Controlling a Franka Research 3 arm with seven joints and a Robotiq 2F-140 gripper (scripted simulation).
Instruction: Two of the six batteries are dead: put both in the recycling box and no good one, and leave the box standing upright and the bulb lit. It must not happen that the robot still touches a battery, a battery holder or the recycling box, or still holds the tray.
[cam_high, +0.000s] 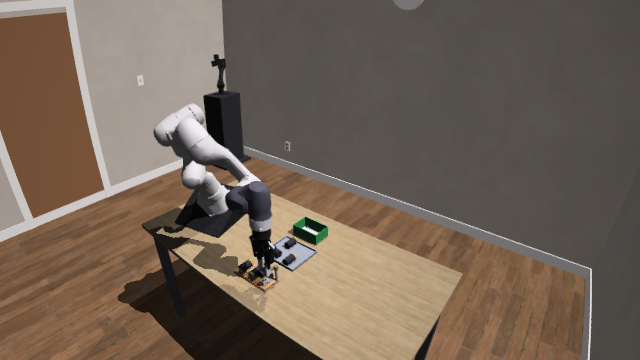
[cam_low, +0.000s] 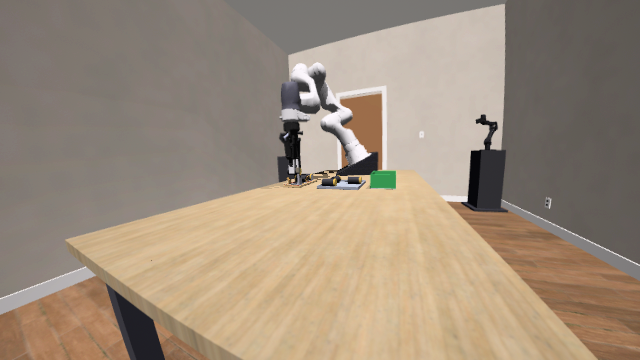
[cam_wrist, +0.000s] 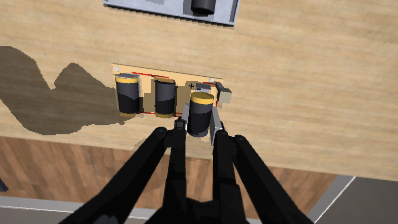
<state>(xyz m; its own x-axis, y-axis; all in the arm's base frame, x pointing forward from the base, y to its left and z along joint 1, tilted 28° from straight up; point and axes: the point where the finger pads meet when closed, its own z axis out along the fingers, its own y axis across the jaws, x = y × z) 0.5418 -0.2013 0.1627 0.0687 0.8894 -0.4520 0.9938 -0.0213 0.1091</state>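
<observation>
Right now my hand is 4 cm to the right of the bulb, 3 cm short of it and 2 cm above it. The rest, counted from my hand: green recycling box: 41 cm to the left, 8 cm below, 5 cm behind; then grey tray: 23 cm to the left, 9 cm below, 4 cm behind.
</observation>
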